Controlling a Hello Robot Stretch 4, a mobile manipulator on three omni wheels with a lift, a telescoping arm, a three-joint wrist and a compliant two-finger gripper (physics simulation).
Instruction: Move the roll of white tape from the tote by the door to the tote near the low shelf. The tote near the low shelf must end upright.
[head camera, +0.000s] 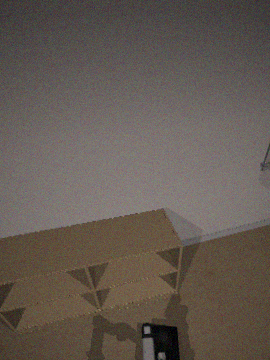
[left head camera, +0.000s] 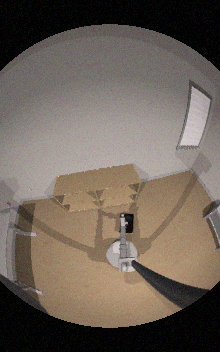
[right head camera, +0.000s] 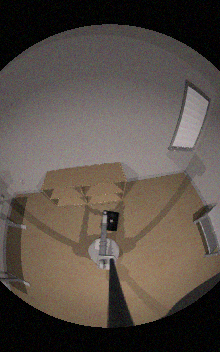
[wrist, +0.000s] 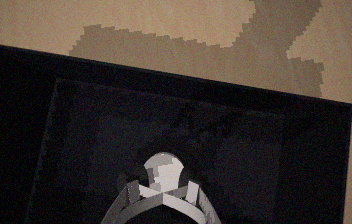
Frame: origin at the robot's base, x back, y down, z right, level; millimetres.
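Where they show: gripper, fingertip midpoint: (head camera: 162, 357) (left head camera: 126, 223) (wrist: 163, 178).
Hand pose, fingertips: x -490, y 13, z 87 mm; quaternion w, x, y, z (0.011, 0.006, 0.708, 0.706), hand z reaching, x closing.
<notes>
Each offset is from my fingertips to the top centre of the thing. Level surfaces: height alone.
The black tote {dx +7, dy -85, dz -3 mm} (head camera: 167, 334) (left head camera: 130, 220) (right head camera: 115, 215) (wrist: 225, 90) stands upright on the floor in front of the low shelf. In the wrist view it fills most of the lower frame, and its inner floor shows. My gripper (wrist: 163, 178) is shut on the roll of white tape {dx +0, dy -17, dz -5 mm} (wrist: 167, 167), which sits between the dark fingertips, over the inside of the tote. How far the tape is above the tote's bottom I cannot tell. The head camera shows a small pale shape over the tote, too small to make out. The tote by the door is not identifiable in these views.
The low wooden shelf {dy -595 mm} (head camera: 100, 237) (left head camera: 100, 177) (right head camera: 85, 175) stands along the wall behind the tote. A window (left head camera: 195, 117) (right head camera: 190, 117) is on the wall at the right. A grey framed object (right head camera: 207, 232) stands at the right edge.
</notes>
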